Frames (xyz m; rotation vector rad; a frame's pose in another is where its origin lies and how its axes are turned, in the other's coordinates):
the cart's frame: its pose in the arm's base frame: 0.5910 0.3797 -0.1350 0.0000 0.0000 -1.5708
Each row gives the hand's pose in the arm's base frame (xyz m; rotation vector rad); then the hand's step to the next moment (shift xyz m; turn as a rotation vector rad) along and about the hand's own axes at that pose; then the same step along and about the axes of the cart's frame.
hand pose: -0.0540 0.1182 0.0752 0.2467 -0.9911 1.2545
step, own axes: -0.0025 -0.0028 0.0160 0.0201 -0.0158 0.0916
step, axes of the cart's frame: 0.0131 -0.0053 0.0084 0.0514 -0.0314 0.0736
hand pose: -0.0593 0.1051 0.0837 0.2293 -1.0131 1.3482
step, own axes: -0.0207 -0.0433 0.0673 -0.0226 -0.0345 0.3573
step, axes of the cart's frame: 0.0709 0.0086 0.0415 0.2633 -0.1350 0.2045
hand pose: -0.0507 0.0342 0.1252 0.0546 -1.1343 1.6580
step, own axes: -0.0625 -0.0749 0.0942 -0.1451 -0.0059 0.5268
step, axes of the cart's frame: 0.1123 0.0389 0.0653 0.4679 -0.1863 0.2121
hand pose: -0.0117 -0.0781 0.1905 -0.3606 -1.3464 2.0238
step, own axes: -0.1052 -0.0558 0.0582 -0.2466 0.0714 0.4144
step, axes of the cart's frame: 0.0975 0.0659 0.0610 0.4743 -0.0777 0.0814
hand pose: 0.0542 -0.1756 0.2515 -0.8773 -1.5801 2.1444
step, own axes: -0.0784 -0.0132 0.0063 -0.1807 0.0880 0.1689
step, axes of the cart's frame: 0.0470 0.0538 0.0355 0.2603 0.0340 0.0001
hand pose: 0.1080 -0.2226 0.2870 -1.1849 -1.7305 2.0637
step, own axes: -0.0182 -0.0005 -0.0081 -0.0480 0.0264 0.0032
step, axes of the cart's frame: 0.0049 0.0173 0.0086 0.0393 0.0382 -0.0024
